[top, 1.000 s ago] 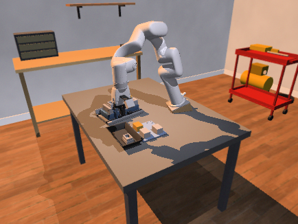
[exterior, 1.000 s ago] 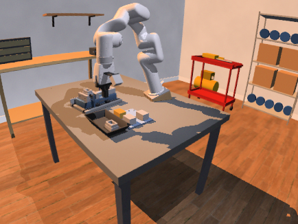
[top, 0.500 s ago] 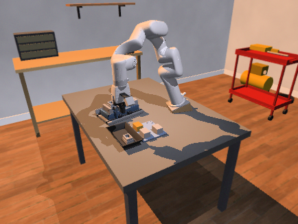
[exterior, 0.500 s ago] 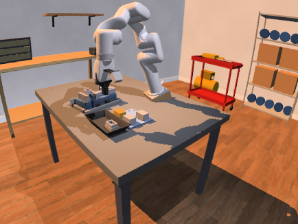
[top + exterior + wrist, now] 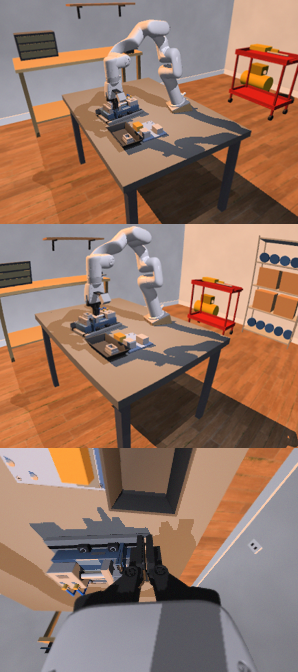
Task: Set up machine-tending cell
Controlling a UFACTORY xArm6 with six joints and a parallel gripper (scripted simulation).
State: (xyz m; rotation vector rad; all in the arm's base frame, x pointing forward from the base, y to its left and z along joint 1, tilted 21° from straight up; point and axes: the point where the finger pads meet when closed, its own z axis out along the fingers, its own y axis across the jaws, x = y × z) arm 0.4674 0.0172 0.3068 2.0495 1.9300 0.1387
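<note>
My gripper is now 9 cm past the work stop rod, 15 cm to the left of it and 10 cm above it. Round my hand: brass blank: 11 cm behind, 7 cm to the left, 17 cm below; infeed plate: 15 cm behind, 12 cm to the left, 19 cm below; white cylinder rod: 18 cm behind, 19 cm to the right, 12 cm below.
</note>
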